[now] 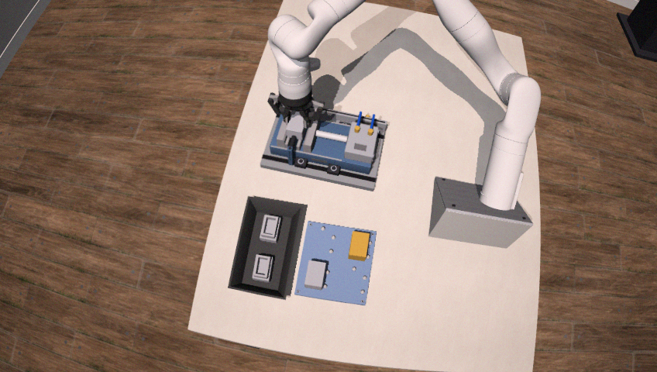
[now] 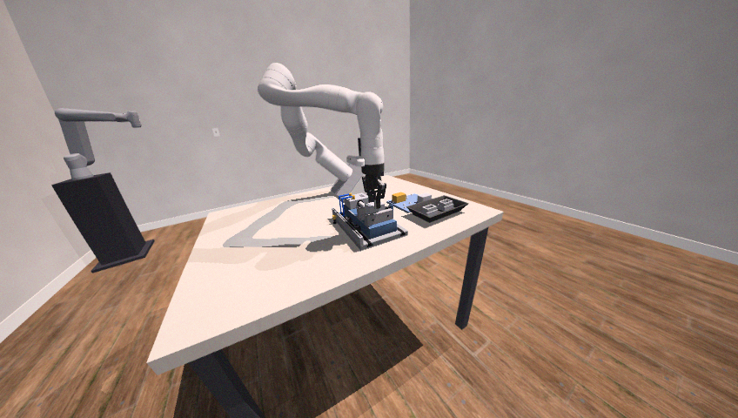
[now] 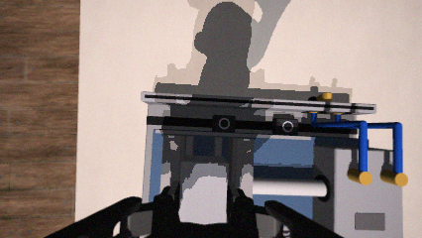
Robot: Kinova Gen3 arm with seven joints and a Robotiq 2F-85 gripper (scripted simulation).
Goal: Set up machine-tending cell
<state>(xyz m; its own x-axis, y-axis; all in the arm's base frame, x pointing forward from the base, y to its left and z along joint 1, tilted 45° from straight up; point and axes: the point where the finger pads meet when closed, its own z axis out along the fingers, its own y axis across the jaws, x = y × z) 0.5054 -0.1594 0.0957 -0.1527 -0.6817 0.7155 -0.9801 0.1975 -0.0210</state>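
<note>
The white rod is 90 mm behind my hand, 10 mm to the left of it and 40 mm below it. From my hand the other things lie so: hose block (160 mm behind, 30 mm to the left, 40 mm below); blue vise (70 mm behind, 10 mm to the left, 80 mm below); brass blank (170 mm behind, 280 mm to the left, 100 mm below).
</note>
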